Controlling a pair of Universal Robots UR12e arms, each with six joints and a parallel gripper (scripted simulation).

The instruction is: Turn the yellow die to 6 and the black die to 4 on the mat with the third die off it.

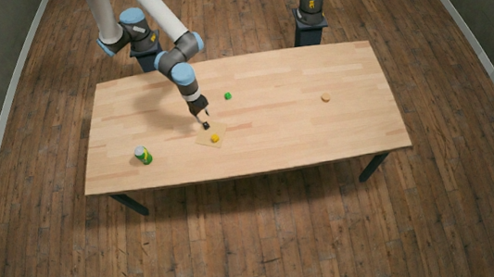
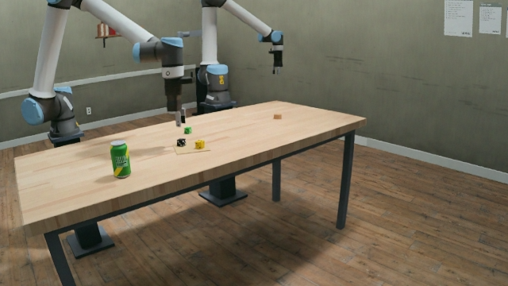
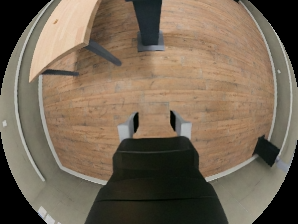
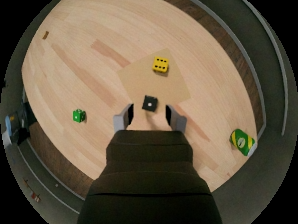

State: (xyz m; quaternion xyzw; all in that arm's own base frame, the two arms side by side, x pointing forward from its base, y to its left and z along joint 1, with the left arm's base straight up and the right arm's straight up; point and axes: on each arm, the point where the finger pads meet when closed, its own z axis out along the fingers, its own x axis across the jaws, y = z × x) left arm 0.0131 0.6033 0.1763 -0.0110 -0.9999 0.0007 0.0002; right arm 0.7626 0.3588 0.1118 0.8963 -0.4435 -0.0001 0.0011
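Note:
The black die lies 90 mm below my right hand. Round my right hand: green die 170 mm behind, 130 mm to the left, 100 mm below; tan mat 40 mm ahead, 20 mm to the left, 110 mm below; yellow die 80 mm ahead, 40 mm to the left, 90 mm below.

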